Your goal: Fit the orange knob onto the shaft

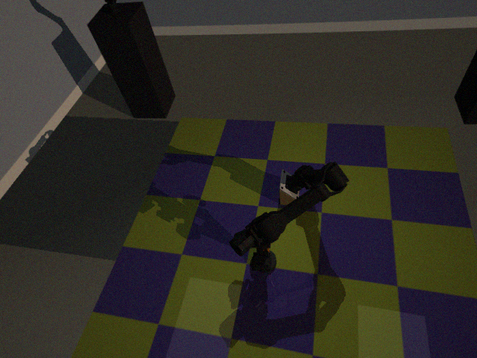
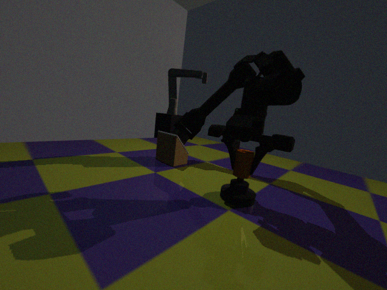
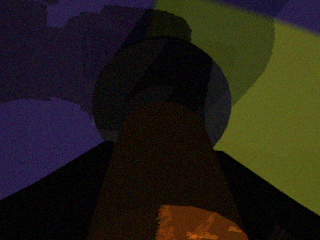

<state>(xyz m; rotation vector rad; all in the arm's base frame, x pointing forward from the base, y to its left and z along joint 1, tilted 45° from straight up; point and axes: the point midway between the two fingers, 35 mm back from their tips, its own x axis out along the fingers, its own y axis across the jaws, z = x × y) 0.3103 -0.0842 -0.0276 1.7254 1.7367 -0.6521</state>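
The orange knob is 20 mm above my gripper tip. Also, from my gripper tip: dark pedestal: 40 mm below.
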